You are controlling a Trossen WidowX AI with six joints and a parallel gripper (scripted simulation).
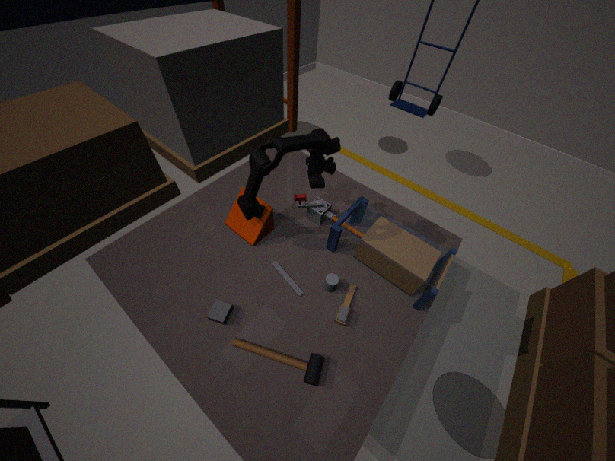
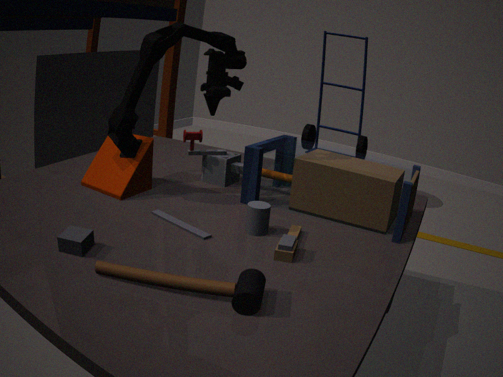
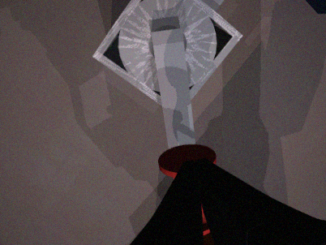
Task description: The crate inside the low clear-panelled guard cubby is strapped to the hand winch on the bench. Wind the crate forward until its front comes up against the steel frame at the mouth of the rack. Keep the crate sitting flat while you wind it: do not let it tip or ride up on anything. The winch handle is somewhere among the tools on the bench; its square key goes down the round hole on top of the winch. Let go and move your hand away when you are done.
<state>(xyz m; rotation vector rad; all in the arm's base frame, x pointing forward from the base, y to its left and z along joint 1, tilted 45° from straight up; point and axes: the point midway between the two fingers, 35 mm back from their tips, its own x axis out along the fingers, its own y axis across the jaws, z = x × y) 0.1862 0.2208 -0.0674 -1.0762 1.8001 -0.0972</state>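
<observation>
Right now my gripper tip is 8 cm above the red knob, 4 cm to the left of it and 4 cm past it. The rest, counted from my gripper tip: flat grey bar (36 cm to the right, 21 cm below, 11 cm ahead); grey winch (18 cm below, 2 cm to the left, 2 cm ahead); small wooden tool (38 cm ahead, 33 cm to the right, 20 cm below).
</observation>
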